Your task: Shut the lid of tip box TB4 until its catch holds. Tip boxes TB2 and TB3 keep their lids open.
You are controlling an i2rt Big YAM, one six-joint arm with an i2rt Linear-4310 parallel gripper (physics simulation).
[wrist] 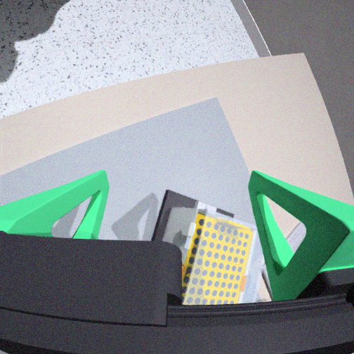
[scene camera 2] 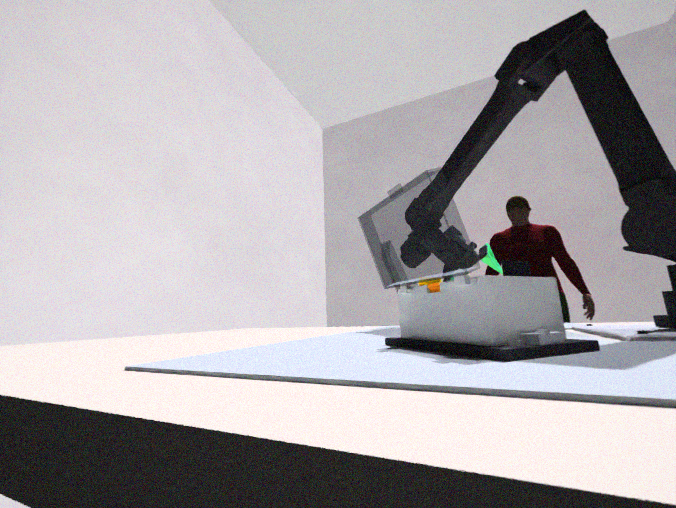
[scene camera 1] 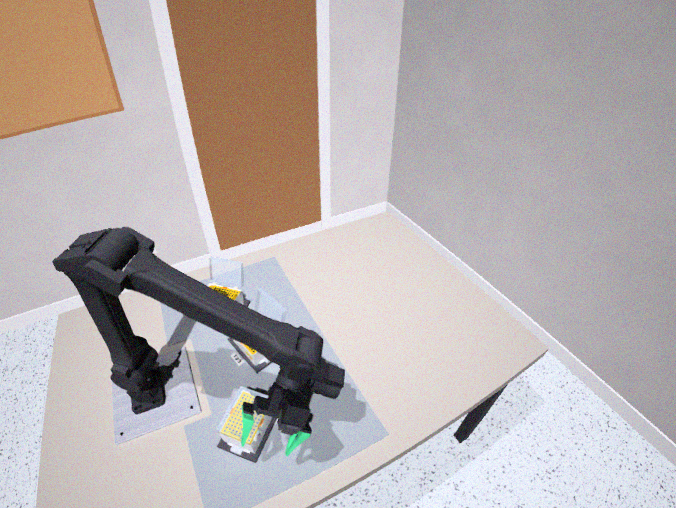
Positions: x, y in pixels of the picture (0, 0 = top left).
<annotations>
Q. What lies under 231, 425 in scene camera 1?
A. A clear lid.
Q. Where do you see a clear lid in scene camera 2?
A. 416, 234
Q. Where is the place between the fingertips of my gripper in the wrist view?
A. At 178, 178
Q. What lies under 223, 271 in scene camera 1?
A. A clear lid.
</annotations>
